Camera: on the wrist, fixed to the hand. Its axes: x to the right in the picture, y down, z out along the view.
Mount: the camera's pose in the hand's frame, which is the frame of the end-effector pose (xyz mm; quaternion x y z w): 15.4 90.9 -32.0 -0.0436 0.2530 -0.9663 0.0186
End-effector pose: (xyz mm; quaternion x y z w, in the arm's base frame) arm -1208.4 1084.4 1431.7 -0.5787 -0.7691 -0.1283 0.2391
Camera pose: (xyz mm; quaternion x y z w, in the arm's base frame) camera -1118.2 1109.0 1459.7 0.7544 -0.5074 -0.4134 0.0498
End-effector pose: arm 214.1 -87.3 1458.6 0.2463 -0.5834 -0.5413 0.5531
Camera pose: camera 267.5 -85.8 1540.3 -0.6812 -0.3907 0.5077 0.3544
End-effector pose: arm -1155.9 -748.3 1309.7 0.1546 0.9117 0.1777 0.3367
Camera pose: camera -1173.7 -668.3 1362.7 0.9377 -0.2438 0.2432 0.0459
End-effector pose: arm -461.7 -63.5 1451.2 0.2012 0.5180 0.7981 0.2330
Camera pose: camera -507.0 -110.3 1523.9 -0.7089 0.2282 -0.1368 0.6532
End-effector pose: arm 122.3 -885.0 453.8 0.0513 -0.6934 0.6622 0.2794
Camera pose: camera 79.5 -839.4 378.9 0.4913 0.0785 -0.2749 0.8227
